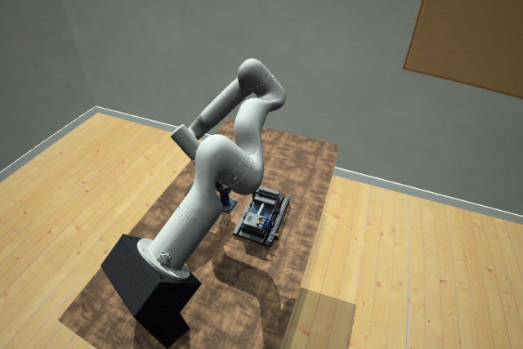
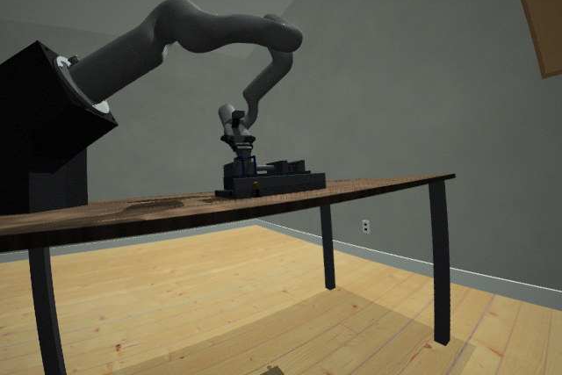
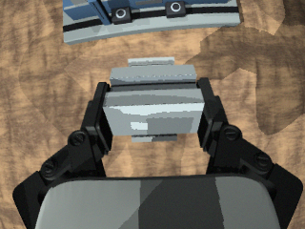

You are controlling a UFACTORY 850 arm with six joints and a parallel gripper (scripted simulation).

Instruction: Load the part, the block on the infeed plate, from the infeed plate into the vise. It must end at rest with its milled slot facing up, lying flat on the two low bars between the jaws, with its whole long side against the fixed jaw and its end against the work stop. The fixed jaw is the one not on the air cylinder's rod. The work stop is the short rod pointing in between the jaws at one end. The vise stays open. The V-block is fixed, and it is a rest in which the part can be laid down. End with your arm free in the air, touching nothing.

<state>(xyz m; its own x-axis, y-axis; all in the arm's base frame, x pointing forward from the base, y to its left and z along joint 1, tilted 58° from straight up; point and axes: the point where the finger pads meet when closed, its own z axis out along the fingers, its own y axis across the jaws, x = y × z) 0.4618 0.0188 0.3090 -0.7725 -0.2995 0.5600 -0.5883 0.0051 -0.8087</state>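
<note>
Right now the V-block post is 120 mm below my hand and 10 mm to the right of it. The rest, counted from my hand: cylinder rod 170 mm to the right, 120 mm behind, 100 mm below; work stop 180 mm to the right, 90 mm below, 20 mm behind; part 10 mm to the right, 10 mm behind.
</note>
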